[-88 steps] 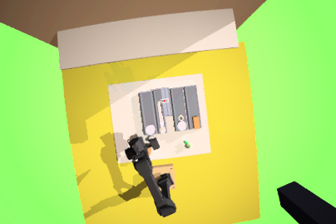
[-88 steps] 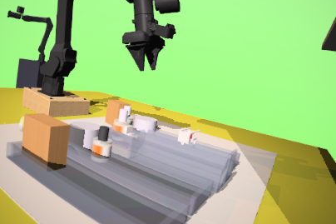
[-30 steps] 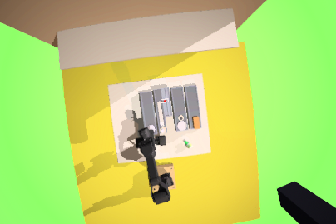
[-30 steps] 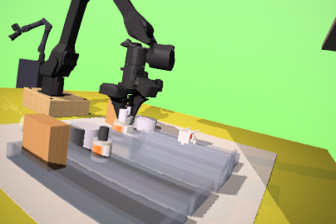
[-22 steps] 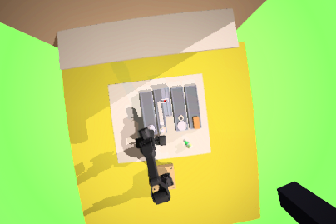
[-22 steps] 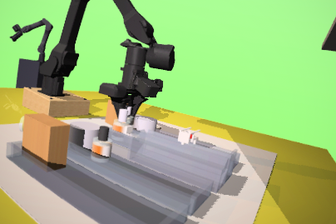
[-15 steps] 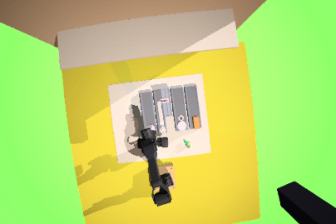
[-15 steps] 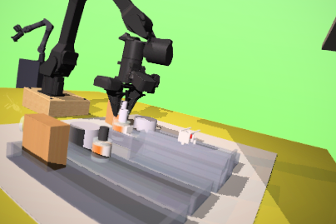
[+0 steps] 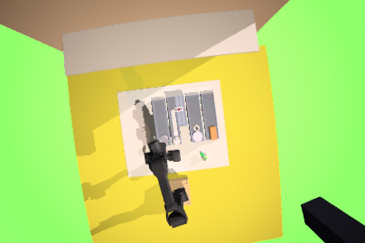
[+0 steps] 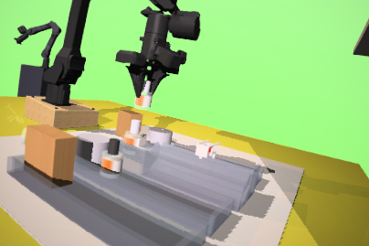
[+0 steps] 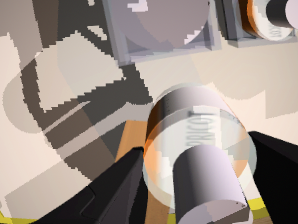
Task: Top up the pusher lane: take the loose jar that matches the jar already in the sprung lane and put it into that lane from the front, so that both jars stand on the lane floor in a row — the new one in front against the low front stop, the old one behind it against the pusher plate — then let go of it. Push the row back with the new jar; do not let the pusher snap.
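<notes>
Right now the grey lane is 180 mm ahead of my gripper tip, 130 mm to the right of it and 100 mm below it. From my gripper tip the other things lie so: red mark: 210 mm ahead, 150 mm to the right, 50 mm below.
</notes>
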